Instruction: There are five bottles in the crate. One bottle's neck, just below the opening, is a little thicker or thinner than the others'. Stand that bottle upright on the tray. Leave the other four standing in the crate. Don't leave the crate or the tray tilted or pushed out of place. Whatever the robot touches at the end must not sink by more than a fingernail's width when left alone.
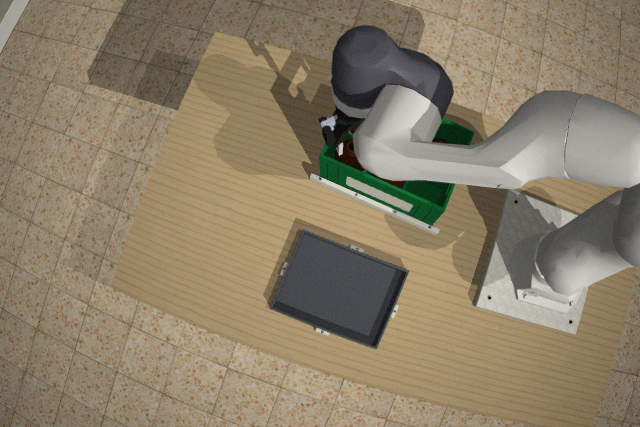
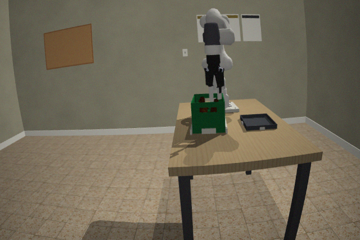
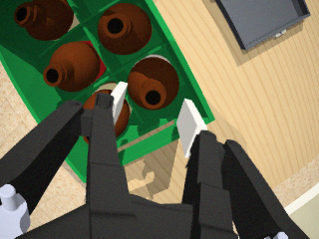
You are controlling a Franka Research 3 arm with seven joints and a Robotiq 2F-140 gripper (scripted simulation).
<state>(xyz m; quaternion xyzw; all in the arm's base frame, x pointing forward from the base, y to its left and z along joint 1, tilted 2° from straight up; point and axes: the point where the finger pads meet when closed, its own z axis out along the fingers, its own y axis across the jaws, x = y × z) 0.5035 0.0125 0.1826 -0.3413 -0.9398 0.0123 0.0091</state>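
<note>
The glass bottle lies 9 cm behind my hand and 13 cm below it. Also, from my hand: green crate 8 cm behind, 5 cm to the right, 13 cm below; dark grey tray 11 cm behind, 25 cm to the left, 20 cm below.
</note>
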